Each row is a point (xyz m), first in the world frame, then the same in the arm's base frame.
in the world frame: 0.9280 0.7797 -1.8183
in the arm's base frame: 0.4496 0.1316 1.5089
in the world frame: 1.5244 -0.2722 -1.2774
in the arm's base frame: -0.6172 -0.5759 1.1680
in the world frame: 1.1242 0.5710 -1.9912
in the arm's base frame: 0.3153 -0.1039 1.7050
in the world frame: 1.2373 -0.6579 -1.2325
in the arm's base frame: -0.5201 -0.9461 0.8736
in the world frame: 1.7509 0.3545 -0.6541
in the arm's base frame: -0.9293 0.2571 0.9645
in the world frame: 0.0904 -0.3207 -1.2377
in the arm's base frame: 0.5144 -0.7597 0.3043
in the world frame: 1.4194 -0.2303 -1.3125
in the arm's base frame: -0.5019 -0.5614 1.1457
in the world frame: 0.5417 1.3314 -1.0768
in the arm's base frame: 0.5543 0.8733 0.8437
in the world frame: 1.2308 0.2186 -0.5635
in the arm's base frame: -0.5920 0.1093 0.5625
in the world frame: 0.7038 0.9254 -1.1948
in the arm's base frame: 0.3619 0.4723 0.9288
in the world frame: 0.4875 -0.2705 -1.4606
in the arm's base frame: 0.3183 -0.7531 0.7183
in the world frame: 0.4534 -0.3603 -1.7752
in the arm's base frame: 0.4774 -0.9558 0.9227
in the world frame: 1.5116 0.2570 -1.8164
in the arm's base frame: -0.1801 -0.2877 1.7126
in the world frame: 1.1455 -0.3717 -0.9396
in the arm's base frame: -0.5081 -0.5836 0.6624
